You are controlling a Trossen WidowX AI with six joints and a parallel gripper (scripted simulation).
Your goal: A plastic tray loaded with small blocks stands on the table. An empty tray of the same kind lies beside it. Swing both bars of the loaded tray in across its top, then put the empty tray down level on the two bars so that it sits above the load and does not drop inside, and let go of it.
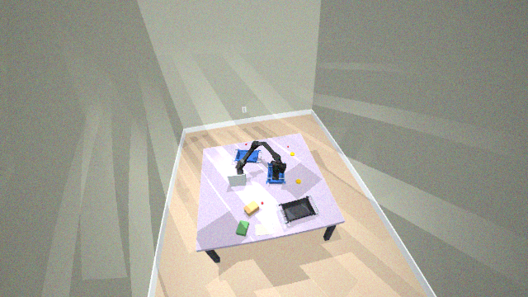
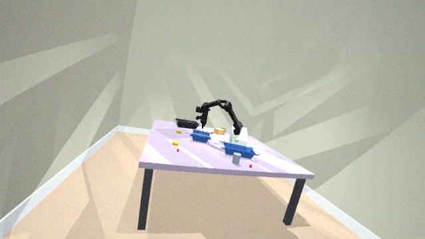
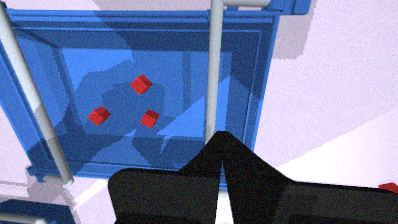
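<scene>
Right now my gripper tip is 23 cm past the blue tray, 43 cm to the right of it and 4 cm above it. The rest, counted from my gripper tip: white slab (22 cm behind, 47 cm to the right, 9 cm below); orange block (29 cm behind, 26 cm to the right, 6 cm below); green block (40 cm behind, 42 cm to the right, 7 cm below).
</scene>
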